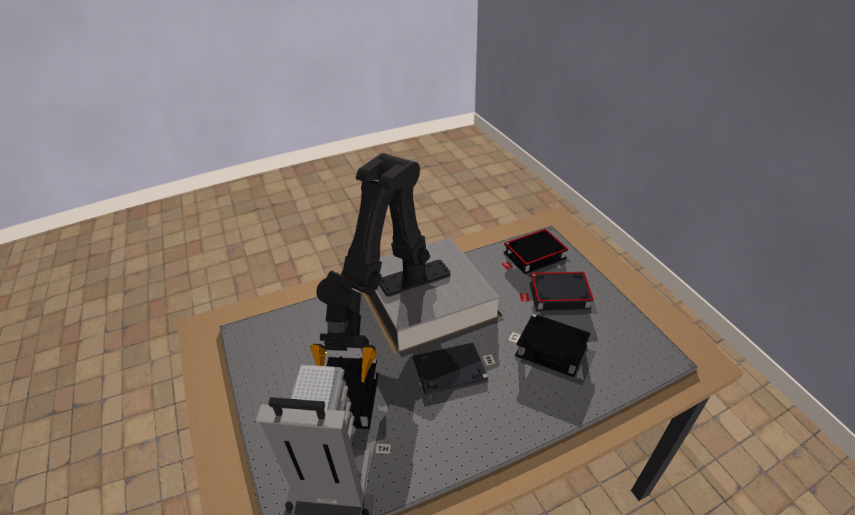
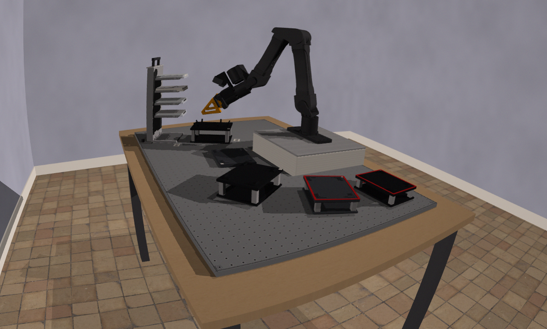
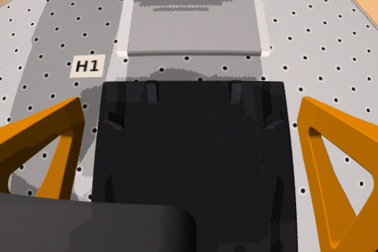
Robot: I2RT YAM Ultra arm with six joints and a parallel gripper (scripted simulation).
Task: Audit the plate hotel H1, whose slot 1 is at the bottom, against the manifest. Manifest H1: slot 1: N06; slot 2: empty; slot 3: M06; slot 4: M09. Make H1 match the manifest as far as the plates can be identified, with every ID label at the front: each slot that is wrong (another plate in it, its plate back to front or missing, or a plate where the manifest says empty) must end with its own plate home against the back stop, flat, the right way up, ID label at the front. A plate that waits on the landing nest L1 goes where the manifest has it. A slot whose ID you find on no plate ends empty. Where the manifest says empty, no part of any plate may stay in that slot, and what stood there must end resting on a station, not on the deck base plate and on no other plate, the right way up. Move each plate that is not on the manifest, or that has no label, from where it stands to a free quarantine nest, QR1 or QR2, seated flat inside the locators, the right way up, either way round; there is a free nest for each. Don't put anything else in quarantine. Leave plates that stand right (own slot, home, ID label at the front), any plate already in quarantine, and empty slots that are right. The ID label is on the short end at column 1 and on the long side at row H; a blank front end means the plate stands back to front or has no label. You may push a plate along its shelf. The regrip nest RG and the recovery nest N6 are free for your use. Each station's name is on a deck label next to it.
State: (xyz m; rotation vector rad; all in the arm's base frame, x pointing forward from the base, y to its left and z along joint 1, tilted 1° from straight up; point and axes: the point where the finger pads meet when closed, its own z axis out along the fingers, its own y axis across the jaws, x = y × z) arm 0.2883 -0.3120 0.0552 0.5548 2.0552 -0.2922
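The black regrip nest RG lies 2 cm behind my hand, 1 cm to the left of it and 7 cm below it. Round my hand: flat recovery nest N6 (27 cm to the left, 12 cm below); H1 deck label (14 cm ahead, 3 cm to the left, 12 cm below); plate hotel H1 (20 cm ahead, 12 cm to the right, 3 cm above).
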